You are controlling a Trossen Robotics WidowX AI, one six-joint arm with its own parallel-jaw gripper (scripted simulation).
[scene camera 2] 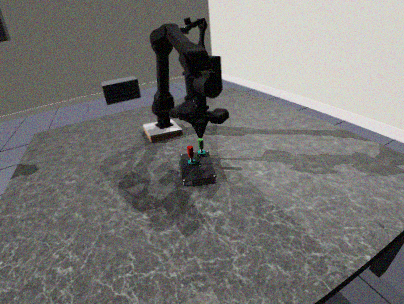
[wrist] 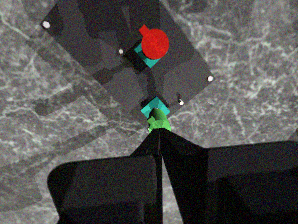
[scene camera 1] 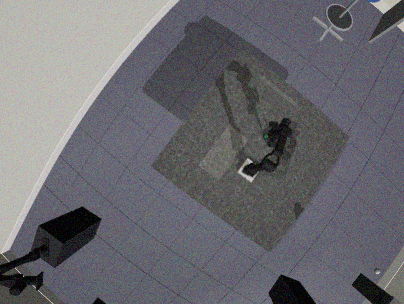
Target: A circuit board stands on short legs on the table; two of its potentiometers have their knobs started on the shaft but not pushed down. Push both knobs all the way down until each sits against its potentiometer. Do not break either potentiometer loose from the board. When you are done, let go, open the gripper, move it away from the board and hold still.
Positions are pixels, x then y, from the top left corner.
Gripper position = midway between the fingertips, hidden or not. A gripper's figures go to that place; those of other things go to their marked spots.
My gripper (wrist: 158,133): 12 cm from the lens. A red knob (wrist: 155,43) is 10 cm from the lens.
